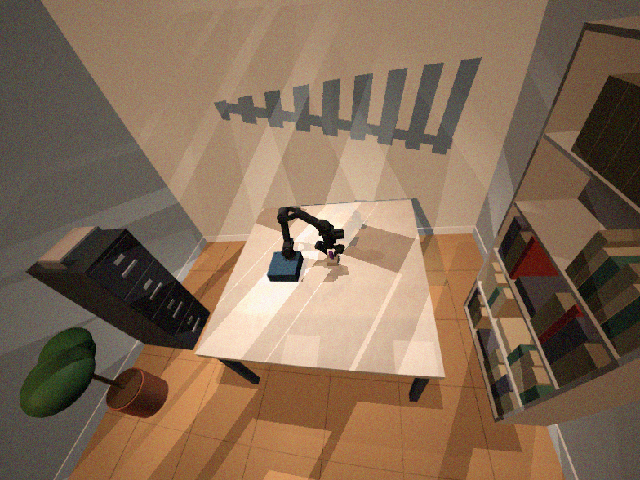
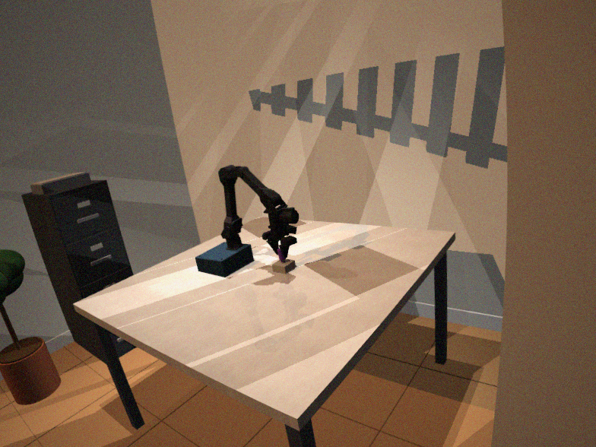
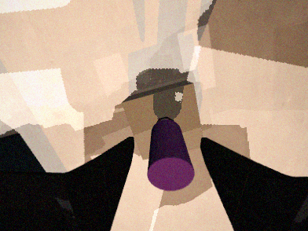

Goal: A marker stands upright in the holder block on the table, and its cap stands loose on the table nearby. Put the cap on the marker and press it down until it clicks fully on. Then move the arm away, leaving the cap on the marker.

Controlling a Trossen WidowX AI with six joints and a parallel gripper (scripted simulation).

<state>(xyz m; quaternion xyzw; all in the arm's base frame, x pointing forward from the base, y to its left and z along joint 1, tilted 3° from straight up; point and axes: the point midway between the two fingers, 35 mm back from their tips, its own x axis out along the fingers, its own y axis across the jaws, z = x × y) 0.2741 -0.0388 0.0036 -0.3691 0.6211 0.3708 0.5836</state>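
My gripper tip is 1 cm below the purple cap.
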